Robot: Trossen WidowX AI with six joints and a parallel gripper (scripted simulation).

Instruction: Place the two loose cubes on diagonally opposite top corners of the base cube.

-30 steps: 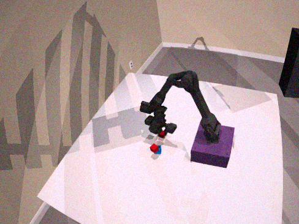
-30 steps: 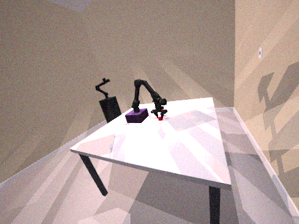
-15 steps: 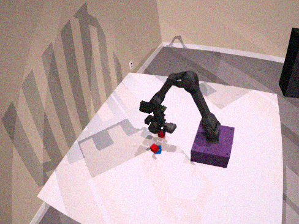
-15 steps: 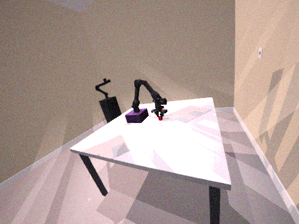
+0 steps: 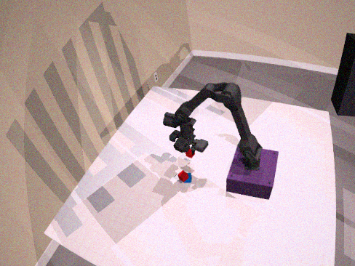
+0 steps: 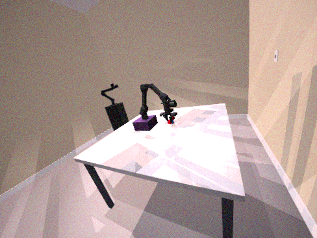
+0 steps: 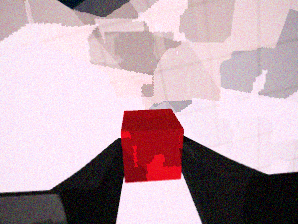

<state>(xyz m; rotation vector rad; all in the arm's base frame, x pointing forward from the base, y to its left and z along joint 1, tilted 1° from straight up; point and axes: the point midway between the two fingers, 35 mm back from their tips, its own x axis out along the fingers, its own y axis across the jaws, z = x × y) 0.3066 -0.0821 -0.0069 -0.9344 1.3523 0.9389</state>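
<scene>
Right now my gripper tip is 12 cm to the right of the blue cube, 4 cm above it and 1 cm past it. Round my gripper tip: red cube: right at my gripper tip.
</scene>
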